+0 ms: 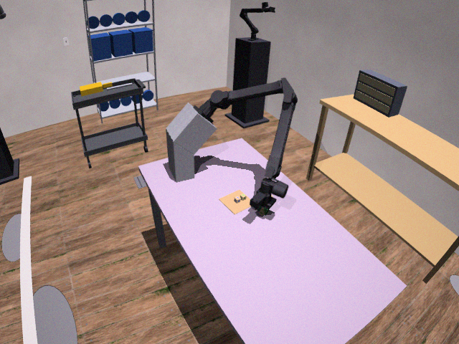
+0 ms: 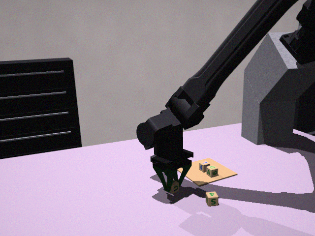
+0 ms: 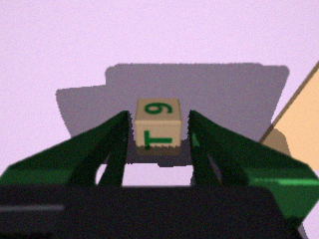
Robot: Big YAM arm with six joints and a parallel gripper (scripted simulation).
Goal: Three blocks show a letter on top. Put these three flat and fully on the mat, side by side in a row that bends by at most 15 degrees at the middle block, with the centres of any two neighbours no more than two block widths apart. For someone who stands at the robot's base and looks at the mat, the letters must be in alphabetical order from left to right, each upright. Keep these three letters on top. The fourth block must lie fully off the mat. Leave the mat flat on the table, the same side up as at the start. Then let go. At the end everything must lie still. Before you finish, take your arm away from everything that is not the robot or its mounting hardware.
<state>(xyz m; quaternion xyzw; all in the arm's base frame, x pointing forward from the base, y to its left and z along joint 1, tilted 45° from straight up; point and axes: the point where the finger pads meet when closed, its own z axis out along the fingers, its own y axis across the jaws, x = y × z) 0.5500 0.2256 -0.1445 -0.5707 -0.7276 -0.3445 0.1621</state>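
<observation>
My hand is right at the T block. From my hand the other things lie so: D block (140 mm behind, 20 mm to the right); then L block (140 mm behind, 60 mm to the right); then tan mat (140 mm behind, 60 mm to the right, 10 mm below).
</observation>
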